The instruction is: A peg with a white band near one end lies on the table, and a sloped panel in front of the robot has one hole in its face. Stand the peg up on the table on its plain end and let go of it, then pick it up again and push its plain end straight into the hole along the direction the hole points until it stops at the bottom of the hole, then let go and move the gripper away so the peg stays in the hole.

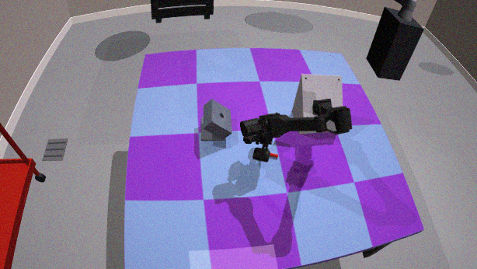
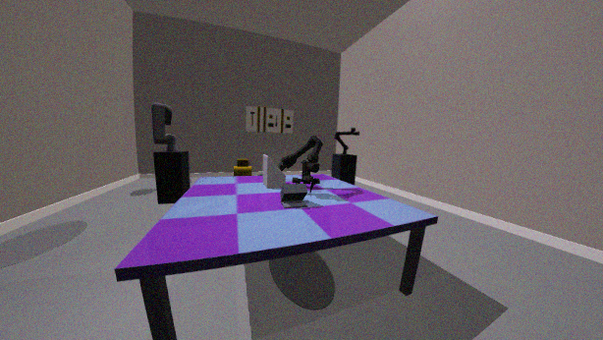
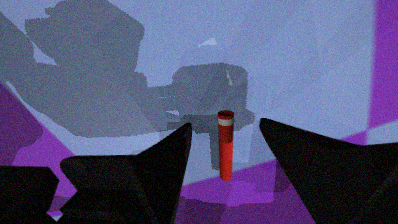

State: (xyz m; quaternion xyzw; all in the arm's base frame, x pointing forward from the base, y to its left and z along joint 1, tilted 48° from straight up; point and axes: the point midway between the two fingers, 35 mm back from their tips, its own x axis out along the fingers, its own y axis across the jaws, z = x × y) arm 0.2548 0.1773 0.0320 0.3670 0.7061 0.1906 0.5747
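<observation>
My gripper tip is now 10 mm past the red peg. The rest, counted from my gripper tip: sloped panel 180 mm ahead, 140 mm to the right, 60 mm above.
</observation>
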